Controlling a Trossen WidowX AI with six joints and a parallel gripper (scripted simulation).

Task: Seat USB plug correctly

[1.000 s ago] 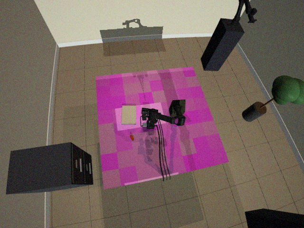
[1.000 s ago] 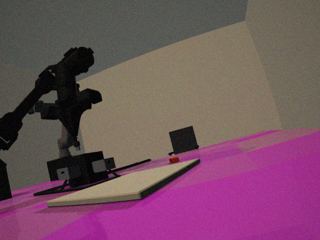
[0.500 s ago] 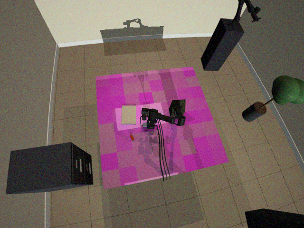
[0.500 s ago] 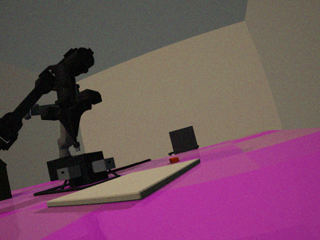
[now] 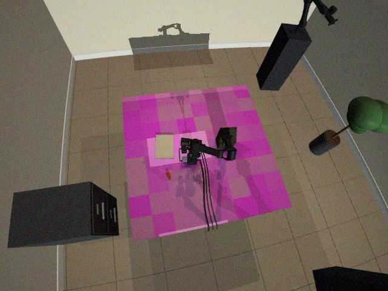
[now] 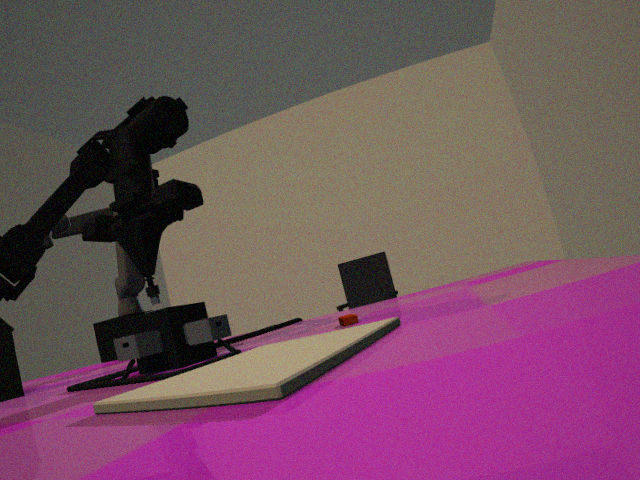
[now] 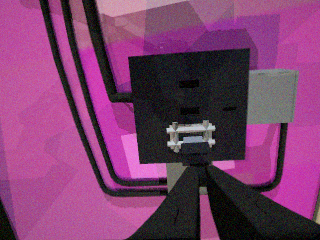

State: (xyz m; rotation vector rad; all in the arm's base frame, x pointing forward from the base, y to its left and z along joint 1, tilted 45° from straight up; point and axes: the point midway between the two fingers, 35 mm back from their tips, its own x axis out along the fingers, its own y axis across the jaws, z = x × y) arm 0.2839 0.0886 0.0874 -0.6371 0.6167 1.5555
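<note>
My gripper tip is 20 mm above the USB plug. Round my gripper tip: flat beige board 230 mm ahead, 120 mm to the right, 120 mm below.
</note>
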